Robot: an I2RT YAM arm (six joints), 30 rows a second.
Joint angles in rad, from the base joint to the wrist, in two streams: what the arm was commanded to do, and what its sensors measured. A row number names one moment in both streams.
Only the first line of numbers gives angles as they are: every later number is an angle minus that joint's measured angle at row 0.
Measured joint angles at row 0: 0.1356 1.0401 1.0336 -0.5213 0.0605 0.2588
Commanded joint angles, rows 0 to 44: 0.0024 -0.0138 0.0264 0.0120 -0.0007 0.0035; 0.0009 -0.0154 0.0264 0.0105 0.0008 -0.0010; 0.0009 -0.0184 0.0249 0.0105 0.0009 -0.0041; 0.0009 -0.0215 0.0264 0.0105 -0.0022 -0.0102; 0.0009 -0.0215 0.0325 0.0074 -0.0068 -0.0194; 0.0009 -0.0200 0.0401 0.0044 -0.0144 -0.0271; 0.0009 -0.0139 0.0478 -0.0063 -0.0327 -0.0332; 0.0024 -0.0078 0.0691 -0.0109 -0.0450 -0.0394; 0.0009 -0.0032 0.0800 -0.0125 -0.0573 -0.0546; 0.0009 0.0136 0.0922 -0.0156 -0.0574 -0.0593; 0.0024 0.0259 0.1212 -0.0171 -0.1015 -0.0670; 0.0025 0.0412 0.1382 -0.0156 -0.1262 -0.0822; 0.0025 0.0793 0.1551 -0.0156 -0.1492 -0.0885; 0.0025 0.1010 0.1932 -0.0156 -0.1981 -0.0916; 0.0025 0.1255 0.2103 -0.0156 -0.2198 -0.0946; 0.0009 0.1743 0.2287 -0.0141 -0.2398 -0.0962; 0.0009 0.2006 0.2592 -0.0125 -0.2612 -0.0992; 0.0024 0.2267 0.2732 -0.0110 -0.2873 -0.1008; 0.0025 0.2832 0.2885 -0.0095 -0.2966 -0.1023; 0.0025 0.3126 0.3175 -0.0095 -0.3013 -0.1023; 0.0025 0.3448 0.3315 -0.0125 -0.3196 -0.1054; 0.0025 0.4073 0.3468 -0.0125 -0.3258 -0.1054; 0.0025 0.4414 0.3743 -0.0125 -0.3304 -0.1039; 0.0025 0.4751 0.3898 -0.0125 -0.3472 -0.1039; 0.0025 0.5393 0.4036 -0.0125 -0.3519 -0.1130; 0.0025 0.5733 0.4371 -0.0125 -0.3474 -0.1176; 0.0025 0.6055 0.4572 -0.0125 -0.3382 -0.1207; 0.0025 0.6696 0.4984 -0.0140 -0.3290 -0.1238; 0.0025 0.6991 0.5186 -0.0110 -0.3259 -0.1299; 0.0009 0.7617 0.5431 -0.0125 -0.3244 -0.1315; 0.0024 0.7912 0.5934 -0.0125 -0.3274 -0.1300; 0.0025 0.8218 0.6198 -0.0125 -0.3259 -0.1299; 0.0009 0.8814 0.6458 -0.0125 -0.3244 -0.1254; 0.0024 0.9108 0.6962 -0.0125 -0.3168 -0.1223; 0.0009 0.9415 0.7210 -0.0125 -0.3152 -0.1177; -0.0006 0.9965 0.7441 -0.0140 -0.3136 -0.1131; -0.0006 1.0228 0.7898 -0.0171 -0.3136 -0.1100; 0.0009 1.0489 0.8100 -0.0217 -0.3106 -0.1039; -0.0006 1.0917 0.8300 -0.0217 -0.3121 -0.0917; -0.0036 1.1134 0.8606 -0.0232 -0.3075 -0.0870; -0.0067 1.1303 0.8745 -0.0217 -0.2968 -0.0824; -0.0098 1.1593 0.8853 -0.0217 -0.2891 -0.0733; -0.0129 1.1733 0.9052 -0.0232 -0.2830 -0.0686; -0.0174 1.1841 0.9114 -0.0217 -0.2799 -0.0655; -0.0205 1.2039 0.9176 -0.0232 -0.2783 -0.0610
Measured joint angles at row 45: -0.0057 1.1700 0.8587 -0.0252 -0.2961 -0.0850
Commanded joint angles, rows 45 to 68: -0.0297 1.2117 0.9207 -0.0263 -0.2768 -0.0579; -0.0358 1.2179 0.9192 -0.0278 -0.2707 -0.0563; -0.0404 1.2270 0.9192 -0.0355 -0.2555 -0.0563; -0.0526 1.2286 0.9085 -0.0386 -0.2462 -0.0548; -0.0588 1.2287 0.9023 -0.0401 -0.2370 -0.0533; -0.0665 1.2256 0.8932 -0.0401 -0.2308 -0.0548; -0.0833 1.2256 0.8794 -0.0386 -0.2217 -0.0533; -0.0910 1.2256 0.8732 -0.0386 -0.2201 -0.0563; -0.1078 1.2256 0.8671 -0.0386 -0.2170 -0.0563; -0.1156 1.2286 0.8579 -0.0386 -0.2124 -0.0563; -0.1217 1.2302 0.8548 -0.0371 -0.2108 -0.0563; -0.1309 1.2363 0.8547 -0.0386 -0.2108 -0.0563; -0.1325 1.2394 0.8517 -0.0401 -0.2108 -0.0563; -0.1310 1.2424 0.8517 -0.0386 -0.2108 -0.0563; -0.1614 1.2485 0.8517 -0.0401 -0.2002 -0.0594; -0.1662 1.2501 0.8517 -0.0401 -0.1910 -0.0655; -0.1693 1.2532 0.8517 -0.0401 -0.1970 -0.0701; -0.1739 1.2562 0.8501 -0.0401 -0.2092 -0.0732; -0.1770 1.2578 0.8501 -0.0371 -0.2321 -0.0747; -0.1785 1.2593 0.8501 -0.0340 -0.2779 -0.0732; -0.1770 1.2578 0.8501 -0.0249 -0.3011 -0.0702; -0.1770 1.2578 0.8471 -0.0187 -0.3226 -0.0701; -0.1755 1.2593 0.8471 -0.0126 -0.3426 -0.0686; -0.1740 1.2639 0.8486 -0.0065 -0.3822 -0.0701
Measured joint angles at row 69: -0.1793 1.2394 0.8545 -0.0370 -0.2835 -0.0637
